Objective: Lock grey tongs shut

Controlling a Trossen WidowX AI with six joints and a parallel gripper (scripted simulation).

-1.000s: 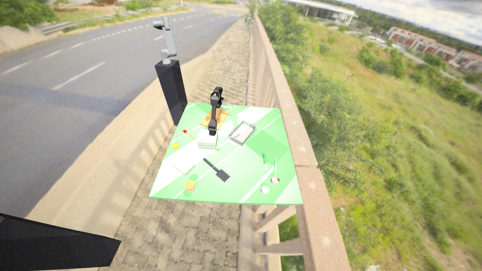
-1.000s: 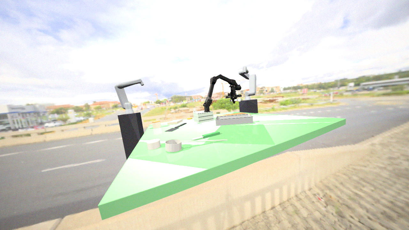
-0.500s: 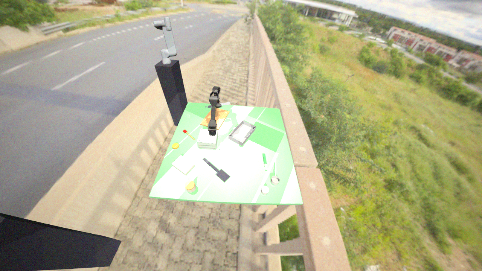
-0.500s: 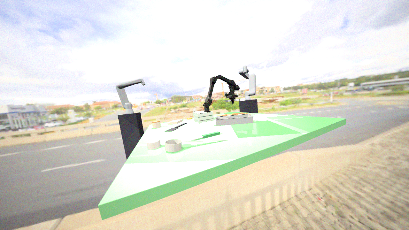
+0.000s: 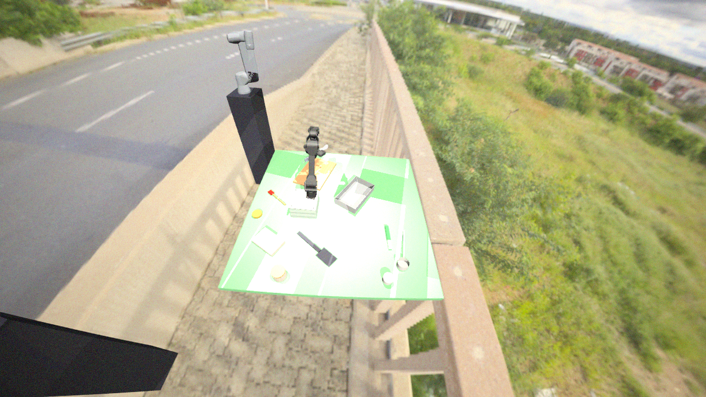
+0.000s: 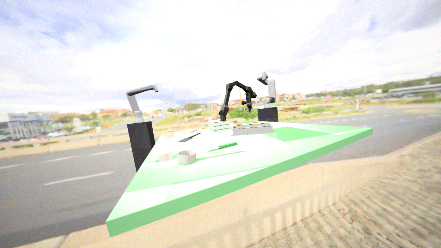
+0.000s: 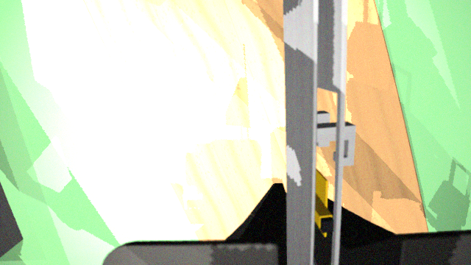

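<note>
My gripper tip is 1 cm past the yellow latch piece, 1 cm to the left of it and 4 cm below it. Also, from my gripper tip: wooden board 15 cm below; orange disc 31 cm behind, 51 cm to the right, 15 cm below; grey roasting tin 36 cm ahead, 21 cm to the right, 13 cm below.
</note>
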